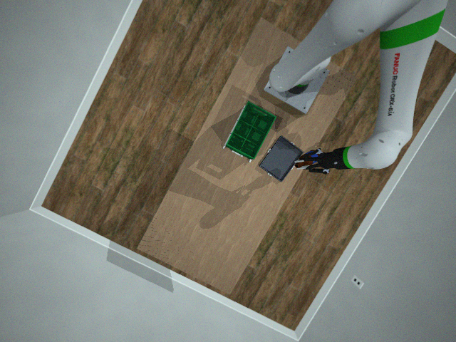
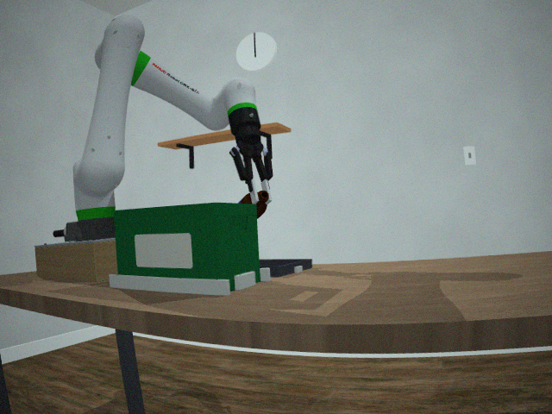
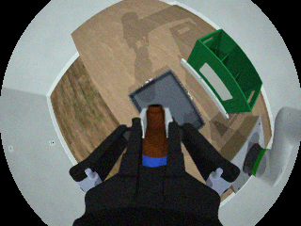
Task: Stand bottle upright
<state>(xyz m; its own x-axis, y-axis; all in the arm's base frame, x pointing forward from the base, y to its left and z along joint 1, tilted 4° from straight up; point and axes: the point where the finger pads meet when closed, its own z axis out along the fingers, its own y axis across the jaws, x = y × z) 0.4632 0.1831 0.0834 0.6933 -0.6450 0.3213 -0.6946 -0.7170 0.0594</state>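
My hand is 40 mm above the bottle, 30 mm to the right of it and 30 mm past it. Also, from my hand: green crate (330 mm to the right, 140 mm below, 70 mm behind); tray (210 mm below, 50 mm to the right, 10 mm behind).
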